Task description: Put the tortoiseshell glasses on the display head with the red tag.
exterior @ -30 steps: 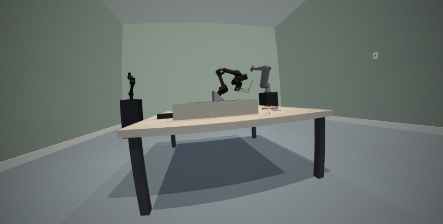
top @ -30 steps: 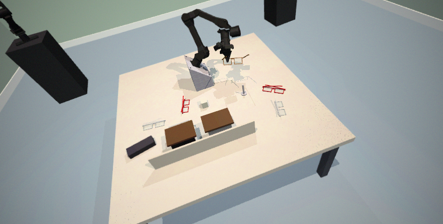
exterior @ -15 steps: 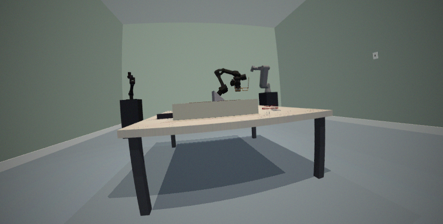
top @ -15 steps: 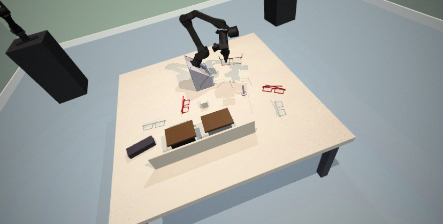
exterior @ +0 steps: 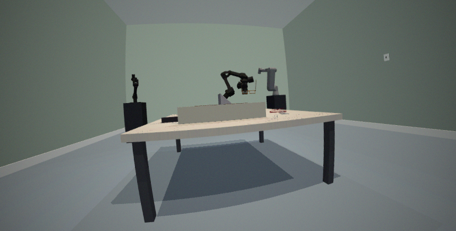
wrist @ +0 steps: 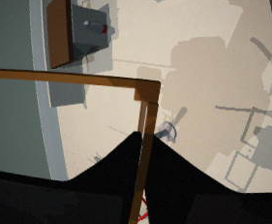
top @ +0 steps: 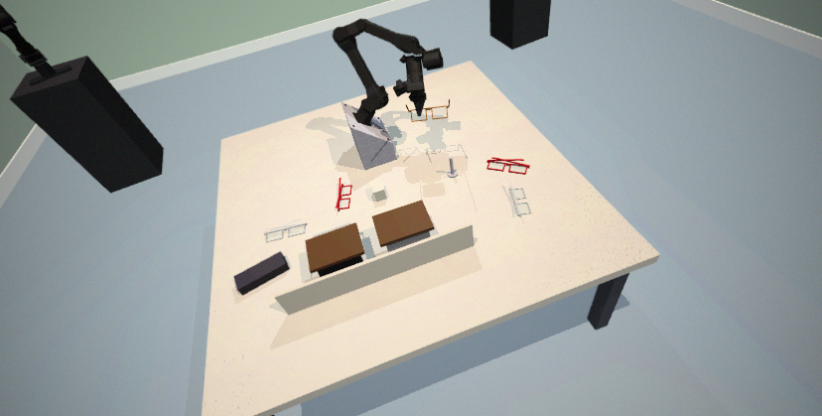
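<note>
Now: the display head 300 mm ahead of my gripper tip, 220 mm to the right of it and 150 mm below it. From my gripper tip the other things lie so: low white wall 420 mm ahead, 350 mm to the right, 160 mm below; then dark case 690 mm to the right, 210 mm ahead, 190 mm below; then grey post 190 mm below, 130 mm ahead, 50 mm to the left.
</note>
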